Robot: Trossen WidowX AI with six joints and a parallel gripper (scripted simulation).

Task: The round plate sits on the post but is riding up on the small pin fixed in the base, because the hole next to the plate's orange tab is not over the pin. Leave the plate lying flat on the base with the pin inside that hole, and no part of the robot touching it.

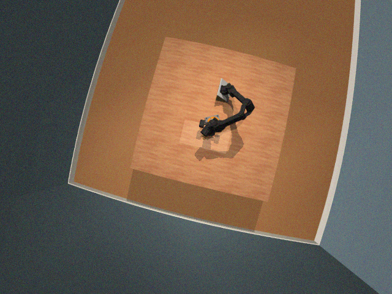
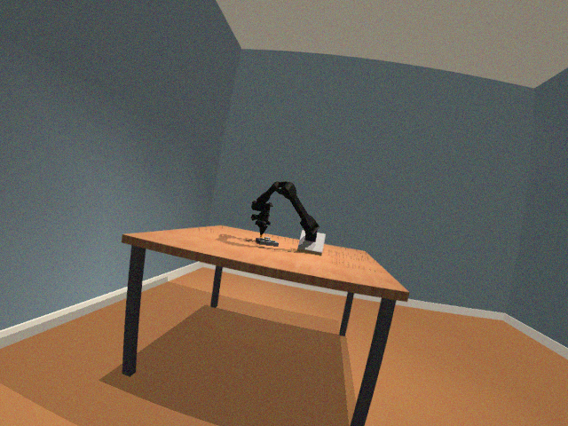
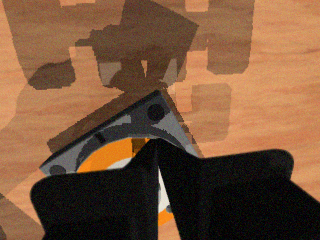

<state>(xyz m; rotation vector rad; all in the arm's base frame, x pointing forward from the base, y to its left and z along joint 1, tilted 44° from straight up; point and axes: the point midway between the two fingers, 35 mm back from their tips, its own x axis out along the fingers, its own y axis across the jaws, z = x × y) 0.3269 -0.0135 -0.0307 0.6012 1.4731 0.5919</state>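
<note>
Right now the round orange plate is 3 cm behind my gripper tip, 2 cm to the left of it and 1 cm below it. From my gripper tip the other things lie so: dark grey square base 5 cm behind, 2 cm to the left, 2 cm below.
</note>
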